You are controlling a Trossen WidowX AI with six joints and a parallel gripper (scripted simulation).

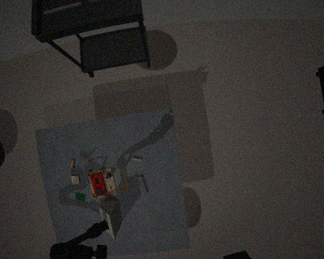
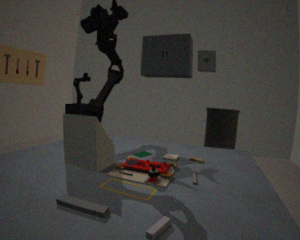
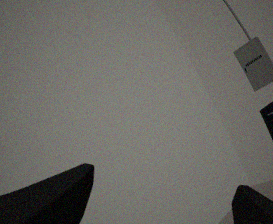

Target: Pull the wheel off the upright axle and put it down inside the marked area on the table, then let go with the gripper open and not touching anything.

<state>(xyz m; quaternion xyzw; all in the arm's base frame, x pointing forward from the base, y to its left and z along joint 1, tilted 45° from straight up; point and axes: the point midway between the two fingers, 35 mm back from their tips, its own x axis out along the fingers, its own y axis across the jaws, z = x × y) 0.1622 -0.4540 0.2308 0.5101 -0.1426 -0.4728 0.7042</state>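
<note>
The wheel lies 16 cm ahead of my gripper tip, 13 cm to the left of it and 61 cm below it. The rest, counted from my gripper tip: upright axle 16 cm ahead, 13 cm to the left, 62 cm below; green patch 46 cm to the left, 65 cm below.
</note>
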